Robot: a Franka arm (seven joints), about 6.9 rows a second.
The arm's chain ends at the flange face. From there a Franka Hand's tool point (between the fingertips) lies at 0.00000 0.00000 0.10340 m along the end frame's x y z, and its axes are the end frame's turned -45 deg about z.
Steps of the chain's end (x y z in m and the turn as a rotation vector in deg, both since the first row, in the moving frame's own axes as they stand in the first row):
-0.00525 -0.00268 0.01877 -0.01 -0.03 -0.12
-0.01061 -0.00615 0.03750 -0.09 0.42 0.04
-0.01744 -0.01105 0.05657 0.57 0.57 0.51
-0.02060 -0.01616 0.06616 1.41 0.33 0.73
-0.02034 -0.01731 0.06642 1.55 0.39 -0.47
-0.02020 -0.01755 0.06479 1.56 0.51 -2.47
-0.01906 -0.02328 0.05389 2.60 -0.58 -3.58
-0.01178 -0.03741 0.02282 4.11 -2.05 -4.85
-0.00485 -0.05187 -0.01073 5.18 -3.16 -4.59
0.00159 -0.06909 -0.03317 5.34 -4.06 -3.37
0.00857 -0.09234 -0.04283 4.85 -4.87 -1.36
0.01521 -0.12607 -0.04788 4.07 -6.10 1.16
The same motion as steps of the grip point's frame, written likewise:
-0.00187 -0.00563 0.01877 0.01 -0.03 -0.12
-0.00273 -0.01120 0.03750 -0.36 0.23 0.04
-0.00306 -0.02014 0.05656 0.00 0.81 0.51
-0.00091 -0.02736 0.06613 0.76 1.23 0.73
0.00033 -0.02811 0.06638 0.82 1.37 -0.47
0.00074 -0.02809 0.06475 0.74 1.46 -2.47
0.00543 -0.03407 0.05378 2.25 1.43 -3.58
0.02041 -0.04274 0.02249 4.36 1.46 -4.85
0.03539 -0.05082 -0.01131 5.90 1.43 -4.59
0.05125 -0.05974 -0.03388 6.65 0.91 -3.37
0.07118 -0.07161 -0.04357 6.87 -0.01 -1.36
0.09745 -0.09136 -0.04873 7.19 -1.44 1.16

